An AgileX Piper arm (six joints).
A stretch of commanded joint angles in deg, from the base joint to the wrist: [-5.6, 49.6, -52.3, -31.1, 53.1, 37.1]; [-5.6, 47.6, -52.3, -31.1, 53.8, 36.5]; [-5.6, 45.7, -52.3, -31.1, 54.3, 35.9]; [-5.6, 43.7, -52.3, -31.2, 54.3, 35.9]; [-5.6, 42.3, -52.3, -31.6, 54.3, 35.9]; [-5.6, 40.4, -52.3, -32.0, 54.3, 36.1]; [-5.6, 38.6, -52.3, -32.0, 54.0, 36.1]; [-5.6, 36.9, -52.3, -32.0, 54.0, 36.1]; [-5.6, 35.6, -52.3, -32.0, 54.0, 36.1]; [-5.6, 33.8, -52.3, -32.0, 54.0, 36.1]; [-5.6, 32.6, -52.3, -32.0, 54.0, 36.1]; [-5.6, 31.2, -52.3, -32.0, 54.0, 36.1]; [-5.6, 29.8, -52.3, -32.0, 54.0, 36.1]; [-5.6, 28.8, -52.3, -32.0, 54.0, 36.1]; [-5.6, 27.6, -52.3, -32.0, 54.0, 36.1]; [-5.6, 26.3, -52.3, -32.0, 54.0, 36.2]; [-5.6, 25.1, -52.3, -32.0, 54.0, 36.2]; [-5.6, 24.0, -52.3, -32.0, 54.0, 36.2]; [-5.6, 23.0, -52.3, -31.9, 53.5, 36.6]
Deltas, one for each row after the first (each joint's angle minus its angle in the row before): [0.0, -2.0, 0.0, 0.0, 0.7, -0.6]; [0.0, -1.9, 0.0, 0.0, 0.5, -0.6]; [0.0, -2.0, 0.0, -0.1, 0.0, 0.0]; [0.0, -1.4, 0.0, -0.4, 0.0, 0.0]; [0.0, -1.9, 0.0, -0.4, 0.0, 0.2]; [0.0, -1.8, 0.0, 0.0, -0.3, 0.0]; [0.0, -1.7, 0.0, 0.0, 0.0, 0.0]; [0.0, -1.3, 0.0, 0.0, 0.0, 0.0]; [0.0, -1.8, 0.0, 0.0, 0.0, 0.0]; [0.0, -1.2, 0.0, 0.0, 0.0, 0.0]; [0.0, -1.4, 0.0, 0.0, 0.0, 0.0]; [0.0, -1.4, 0.0, 0.0, 0.0, 0.0]; [0.0, -1.0, 0.0, 0.0, 0.0, 0.0]; [0.0, -1.2, 0.0, 0.0, 0.0, 0.0]; [0.0, -1.3, 0.0, 0.0, 0.0, 0.1]; [0.0, -1.2, 0.0, 0.0, 0.0, 0.0]; [0.0, -1.1, 0.0, 0.0, 0.0, 0.0]; [0.0, -1.0, 0.0, 0.1, -0.5, 0.4]
